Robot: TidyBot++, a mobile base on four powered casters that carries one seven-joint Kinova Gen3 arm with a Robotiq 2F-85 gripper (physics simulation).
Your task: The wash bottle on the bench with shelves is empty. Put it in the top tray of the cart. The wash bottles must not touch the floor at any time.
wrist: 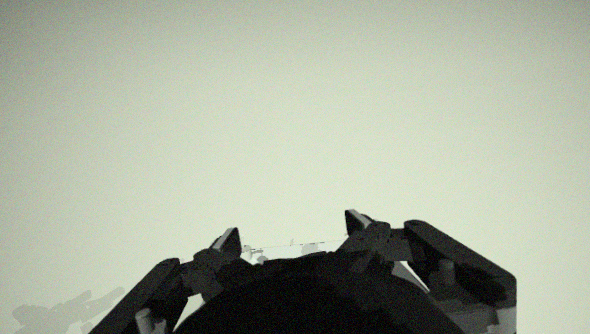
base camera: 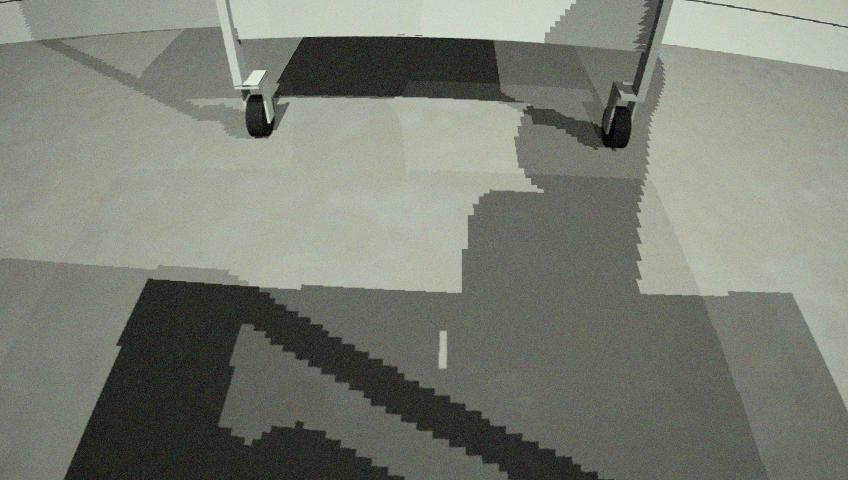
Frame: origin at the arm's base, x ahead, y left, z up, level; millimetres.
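Seen in the pictures: gripper, fingertip midpoint: (wrist: 293, 230).
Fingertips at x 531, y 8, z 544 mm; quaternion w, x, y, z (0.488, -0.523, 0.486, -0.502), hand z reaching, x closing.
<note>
Offsets run from my fingertips to a thing's top centre. "pt": to the spot under its first point. Level surfaces: height alone.
My gripper (wrist: 293, 230) is open, with nothing between its fingers. Its fingertips show against a pale, plain wall in the wrist view. The cart (base camera: 230, 47) shows in part at the top of the base view: two pale legs on black casters. Its top tray is out of the base view. No wash bottle can be made out in either view, and the bench with shelves cannot be made out. Small pale and grey patches show low between the fingertips, too little to name.
The left caster {pt 71 mm ahead, 185 mm left, 903 mm down} (base camera: 260, 116) and right caster {pt 68 mm ahead, 223 mm right, 902 mm down} (base camera: 618, 126) stand on the grey floor {940 mm down} (base camera: 357, 231) ahead of the base. A pale wall (wrist: 295, 110) fills much of the wrist view. Dark shadows lie across the floor. A faint grey shadow shows at the wrist view's lower left.
</note>
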